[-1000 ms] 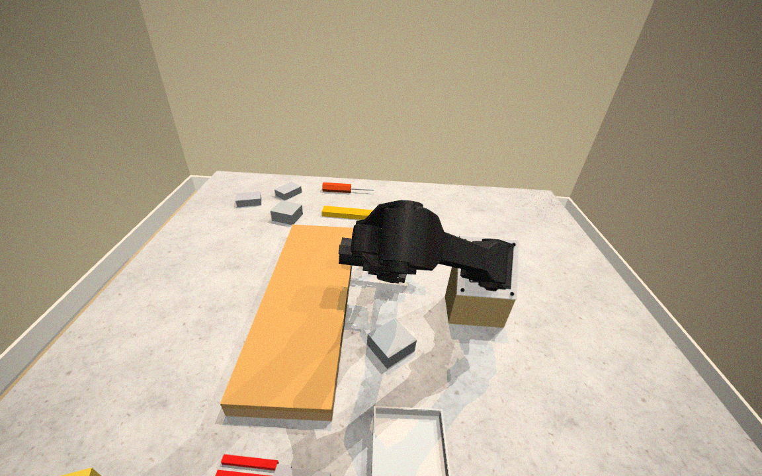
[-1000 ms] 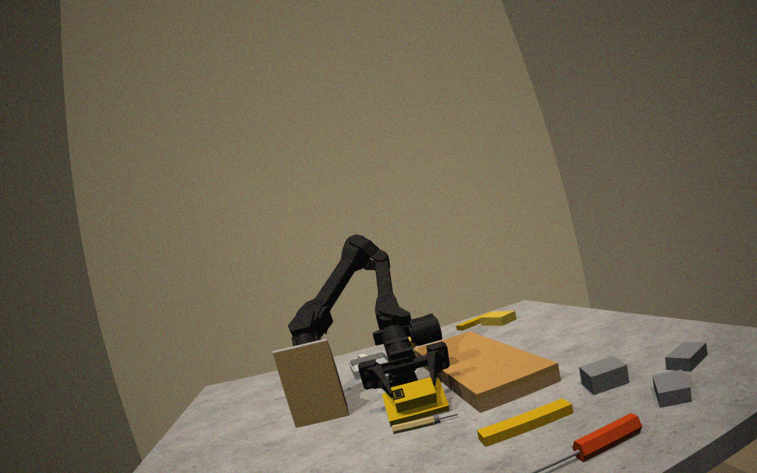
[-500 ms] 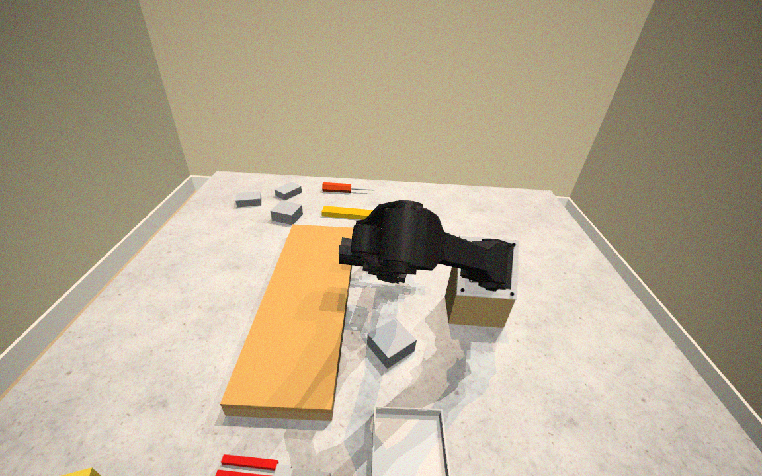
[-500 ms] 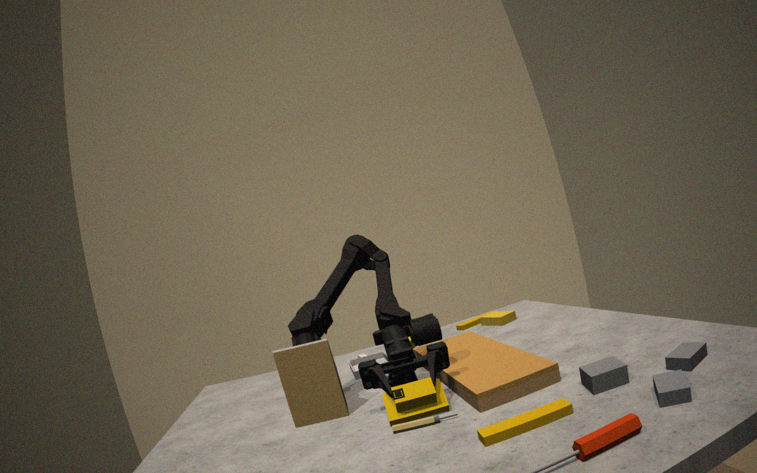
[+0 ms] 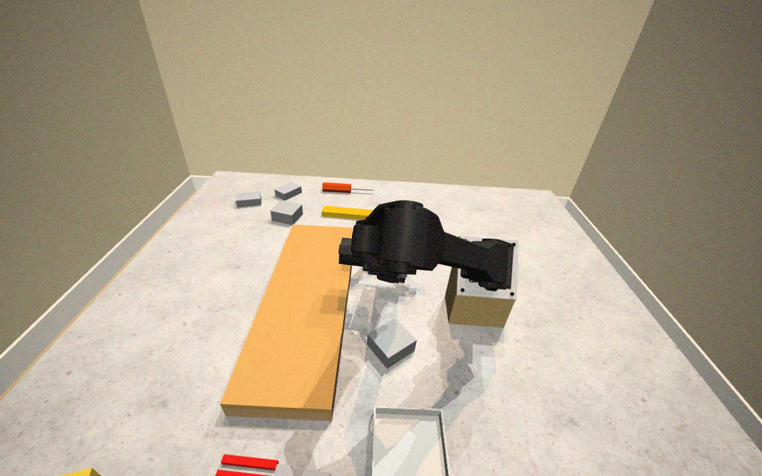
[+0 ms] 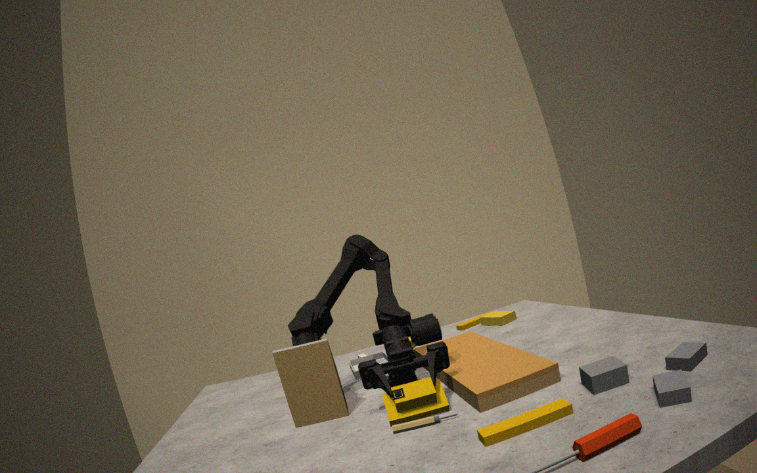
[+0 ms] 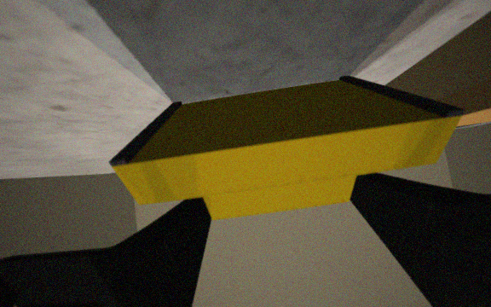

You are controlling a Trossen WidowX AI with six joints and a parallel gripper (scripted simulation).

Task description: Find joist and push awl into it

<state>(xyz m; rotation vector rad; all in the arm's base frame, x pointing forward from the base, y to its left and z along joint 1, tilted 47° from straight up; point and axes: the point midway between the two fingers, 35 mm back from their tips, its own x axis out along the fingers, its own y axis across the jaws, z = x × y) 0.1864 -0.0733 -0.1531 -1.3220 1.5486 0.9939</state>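
Now: gripper tip 1 cm past the stud finder and 1 cm above it. Also, from my gripper tip: square light: 3 cm behind, 1 cm to the right; then white tray: 1 cm behind, 51 cm to the left, 5 cm below; then wooden-handled awl: 1 cm ahead, 5 cm to the right, 6 cm below.
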